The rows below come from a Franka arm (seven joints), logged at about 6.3 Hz.
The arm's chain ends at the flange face. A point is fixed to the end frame.
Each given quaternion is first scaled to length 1.
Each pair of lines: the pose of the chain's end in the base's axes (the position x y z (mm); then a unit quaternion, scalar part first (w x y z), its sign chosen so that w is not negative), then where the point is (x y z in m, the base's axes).
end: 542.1 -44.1 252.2 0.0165 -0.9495 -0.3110 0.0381
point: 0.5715 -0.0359 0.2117
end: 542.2 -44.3 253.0 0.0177 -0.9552 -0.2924 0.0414
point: 0.5716 -0.0373 0.2123
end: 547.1 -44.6 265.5 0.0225 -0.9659 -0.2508 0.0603
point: 0.5754 -0.0403 0.2236
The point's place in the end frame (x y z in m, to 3 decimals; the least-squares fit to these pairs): 0.031 0.013 0.038
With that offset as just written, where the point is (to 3 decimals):
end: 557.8 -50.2 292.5 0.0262 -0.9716 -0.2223 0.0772
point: 0.585 -0.048 0.250
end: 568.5 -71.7 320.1 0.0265 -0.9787 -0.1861 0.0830
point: 0.595 -0.072 0.277
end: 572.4 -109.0 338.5 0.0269 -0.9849 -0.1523 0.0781
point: 0.599 -0.111 0.296
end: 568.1 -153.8 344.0 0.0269 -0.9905 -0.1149 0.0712
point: 0.595 -0.158 0.301
